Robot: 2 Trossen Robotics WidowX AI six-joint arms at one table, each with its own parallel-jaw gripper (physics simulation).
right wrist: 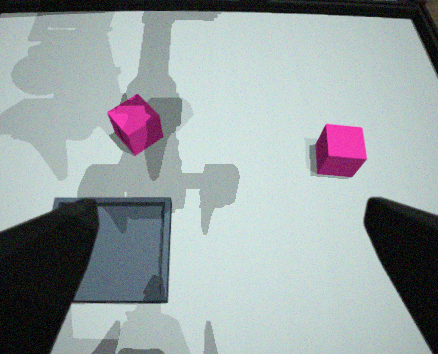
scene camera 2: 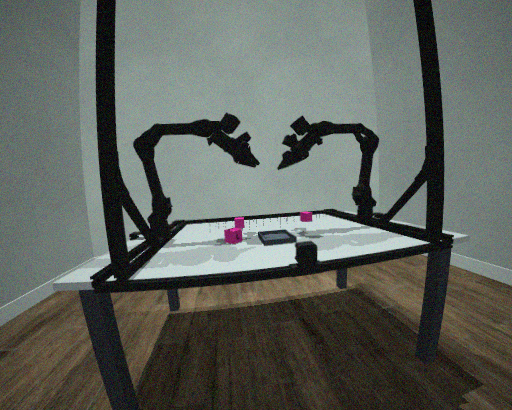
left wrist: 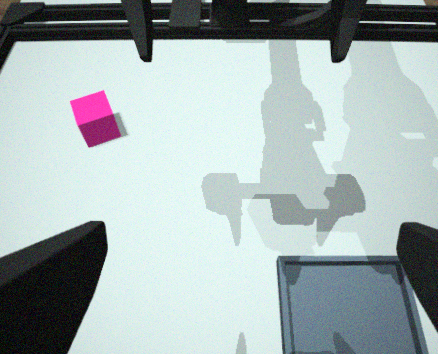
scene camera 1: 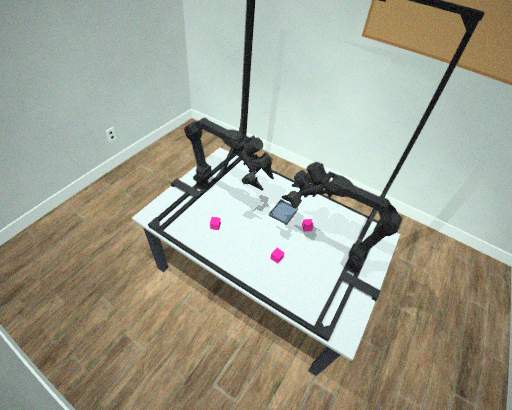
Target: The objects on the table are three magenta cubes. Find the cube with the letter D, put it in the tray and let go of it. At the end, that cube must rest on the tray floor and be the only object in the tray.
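Tray (left wrist: 320,297), (right wrist: 130,261). My left gripper (scene camera 2: 257,165), (left wrist: 252,236), open, holding nothing. My right gripper (right wrist: 234,211), (left wrist: 242,61), open, holding nothing.
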